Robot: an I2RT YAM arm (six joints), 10 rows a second.
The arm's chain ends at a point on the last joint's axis. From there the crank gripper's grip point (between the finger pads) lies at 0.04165 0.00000 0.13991 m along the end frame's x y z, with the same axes.
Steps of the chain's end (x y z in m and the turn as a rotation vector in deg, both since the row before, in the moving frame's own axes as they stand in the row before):
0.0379, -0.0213, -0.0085, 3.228, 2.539, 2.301
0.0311, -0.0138, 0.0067, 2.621, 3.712, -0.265
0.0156, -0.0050, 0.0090, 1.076, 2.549, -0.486
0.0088, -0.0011, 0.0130, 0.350, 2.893, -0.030
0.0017, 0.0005, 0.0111, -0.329, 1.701, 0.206
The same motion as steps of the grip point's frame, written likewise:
0.0442, -0.0273, -0.0107, 3.228, 2.539, 2.301
0.0401, -0.0203, 0.0036, 2.621, 3.712, -0.265
0.0218, -0.0080, 0.0070, 1.076, 2.549, -0.486
0.0158, -0.0020, 0.0107, 0.350, 2.893, -0.030
0.0058, 0.0015, 0.0098, -0.329, 1.701, 0.206

